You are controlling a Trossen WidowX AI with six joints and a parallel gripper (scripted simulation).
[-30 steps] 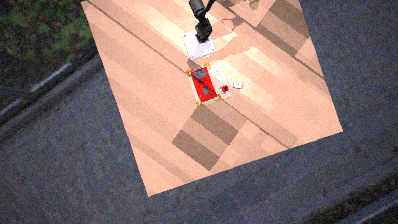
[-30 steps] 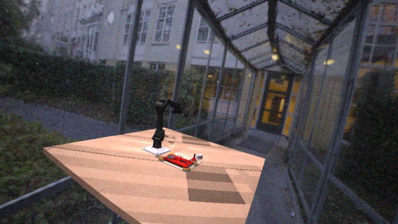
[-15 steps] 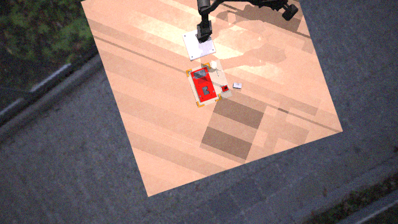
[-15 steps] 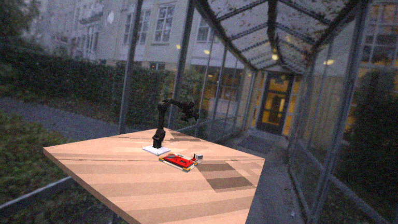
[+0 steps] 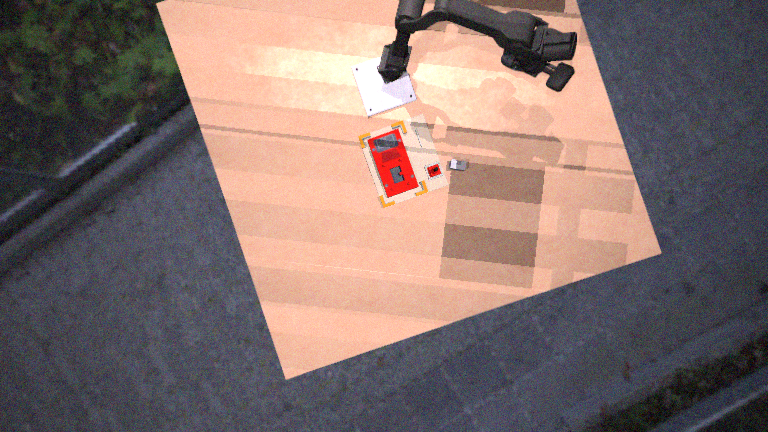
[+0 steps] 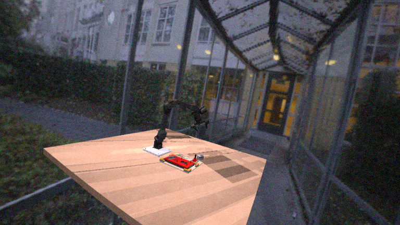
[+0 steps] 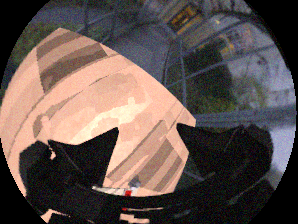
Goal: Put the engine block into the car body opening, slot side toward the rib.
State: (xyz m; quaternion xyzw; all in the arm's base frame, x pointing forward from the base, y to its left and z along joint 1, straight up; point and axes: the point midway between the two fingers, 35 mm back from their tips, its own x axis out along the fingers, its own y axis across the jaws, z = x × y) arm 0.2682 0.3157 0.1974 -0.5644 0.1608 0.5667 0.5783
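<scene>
Now: the grey engine block 28 cm to the right of my gripper tip, 16 cm below it and 10 cm ahead of it.
</scene>
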